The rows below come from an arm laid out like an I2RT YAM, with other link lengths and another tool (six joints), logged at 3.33 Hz.
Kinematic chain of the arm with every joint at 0, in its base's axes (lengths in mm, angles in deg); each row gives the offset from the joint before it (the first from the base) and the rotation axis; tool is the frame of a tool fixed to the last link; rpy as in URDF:
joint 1: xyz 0 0 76.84 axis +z
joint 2: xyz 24 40.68 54.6 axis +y
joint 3: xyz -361.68 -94.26 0 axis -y
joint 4: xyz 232.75 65.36 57 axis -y
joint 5: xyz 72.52 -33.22 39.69 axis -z
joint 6: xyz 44.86 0 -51.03 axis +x
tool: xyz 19 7 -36 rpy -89.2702 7.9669 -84.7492
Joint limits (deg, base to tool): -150..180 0..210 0..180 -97..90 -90..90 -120..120
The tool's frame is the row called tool.
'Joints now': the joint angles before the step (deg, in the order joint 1, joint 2, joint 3, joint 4, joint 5, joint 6). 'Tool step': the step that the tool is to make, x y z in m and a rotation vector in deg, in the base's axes. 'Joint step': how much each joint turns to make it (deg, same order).
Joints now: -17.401 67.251 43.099 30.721 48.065 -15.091
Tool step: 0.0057 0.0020 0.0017 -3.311 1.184 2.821
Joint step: 0.941 0.595 -1.064 4.919 -2.364 -4.694
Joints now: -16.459 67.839 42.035 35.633 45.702 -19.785
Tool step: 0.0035 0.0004 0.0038 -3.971 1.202 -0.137
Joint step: 0.992 0.861 -0.962 6.181 0.241 -6.161
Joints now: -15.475 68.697 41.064 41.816 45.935 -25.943
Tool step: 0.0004 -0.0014 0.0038 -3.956 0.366 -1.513
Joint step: 0.432 0.856 -1.358 7.414 0.733 -6.237
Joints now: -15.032 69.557 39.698 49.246 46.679 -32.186
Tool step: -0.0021 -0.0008 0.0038 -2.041 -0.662 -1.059
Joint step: 0.028 0.121 -0.713 4.212 0.367 -3.028
